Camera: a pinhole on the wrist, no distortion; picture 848 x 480 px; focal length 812.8 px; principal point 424.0 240.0 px. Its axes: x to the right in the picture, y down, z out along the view. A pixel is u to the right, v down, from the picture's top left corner.
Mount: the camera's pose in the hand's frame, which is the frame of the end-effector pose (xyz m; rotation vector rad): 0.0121 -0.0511 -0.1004 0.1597 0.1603 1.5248
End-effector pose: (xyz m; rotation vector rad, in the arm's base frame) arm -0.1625 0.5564 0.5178 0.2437 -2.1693 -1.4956
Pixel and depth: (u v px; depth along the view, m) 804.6 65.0 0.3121
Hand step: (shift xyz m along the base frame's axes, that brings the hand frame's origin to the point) -0.2086 0.1324 0.0730
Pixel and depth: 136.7 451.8 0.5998
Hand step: -0.2627 0.3417 -0.3899
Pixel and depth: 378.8 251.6 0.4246
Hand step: -0.2432 0.1952 -0.1312
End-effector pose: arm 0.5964 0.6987 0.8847 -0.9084 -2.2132 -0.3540
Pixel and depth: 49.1 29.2 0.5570
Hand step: -0.5617 0.1048 -0.1123
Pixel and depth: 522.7 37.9 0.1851
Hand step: -0.1062 0.0604 0.0168
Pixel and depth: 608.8 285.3 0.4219
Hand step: -0.1703 0.2244 -0.1712
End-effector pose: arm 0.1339 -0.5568 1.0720 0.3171 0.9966 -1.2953
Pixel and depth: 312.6 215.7 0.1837
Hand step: -0.0383 -0.1128 0.0284
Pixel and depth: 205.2 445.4 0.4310
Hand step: 0.0022 -0.2823 0.2568
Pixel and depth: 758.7 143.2 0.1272
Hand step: 0.0062 -0.0502 -0.0298
